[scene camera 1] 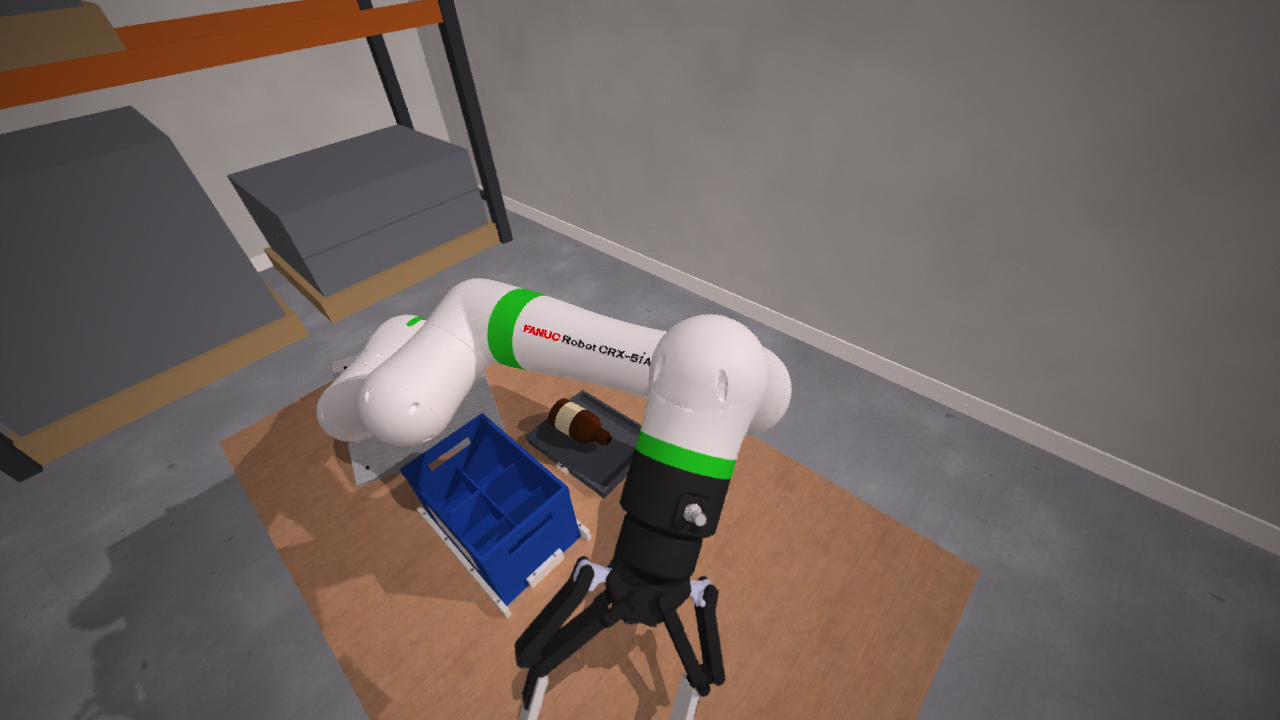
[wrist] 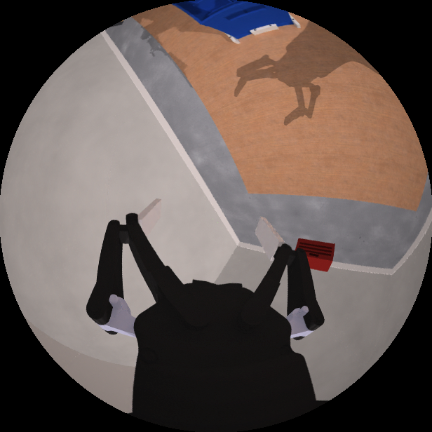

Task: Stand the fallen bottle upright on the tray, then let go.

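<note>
A brown bottle (scene camera 1: 580, 422) with a cream label lies on its side on the dark grey tray (scene camera 1: 604, 486) in the scene view, its neck towards the arm's wrist. Part of the tray is hidden behind the arm. My gripper (scene camera 1: 610, 698) (wrist: 210, 216) is open and empty, its two fingers wide apart. It hangs above the table's near part, well away from the bottle and the tray, nearer to the scene camera. The bottle and the tray do not show in the wrist view.
A blue crate (scene camera 1: 546, 528) (wrist: 240, 22) with compartments stands beside the tray, with white brackets at its base. All stand on the wooden table top (scene camera 1: 832, 555) (wrist: 320, 150). A red box (wrist: 315, 254) is by the wall. A shelf rack (scene camera 1: 474, 125) stands at the back left.
</note>
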